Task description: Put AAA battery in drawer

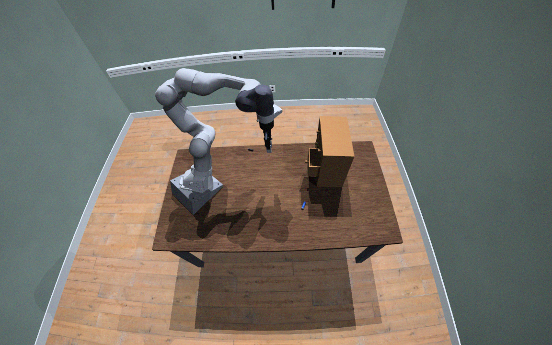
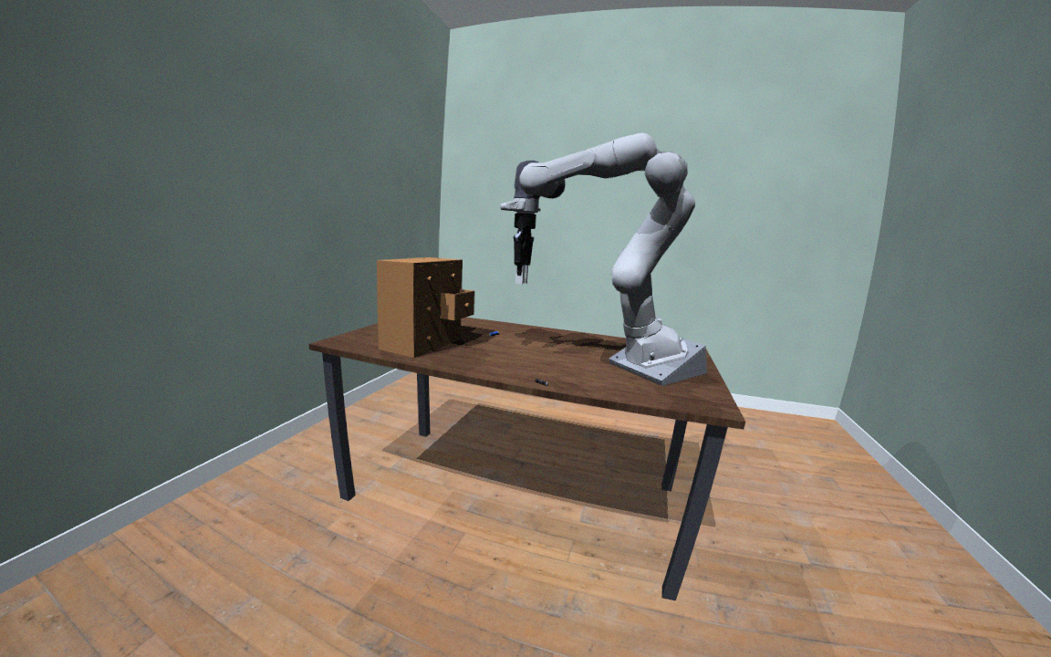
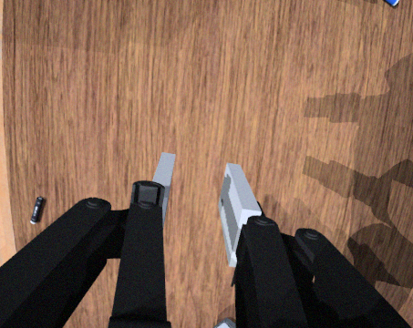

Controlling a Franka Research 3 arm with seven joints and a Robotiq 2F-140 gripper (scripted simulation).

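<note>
Right now my hand is 30 cm above the AAA battery, 24 cm to the right of it and 14 cm past it. Also, from my hand: small blue cylinder (30 cm below, 25 cm to the right, 18 cm ahead).
</note>
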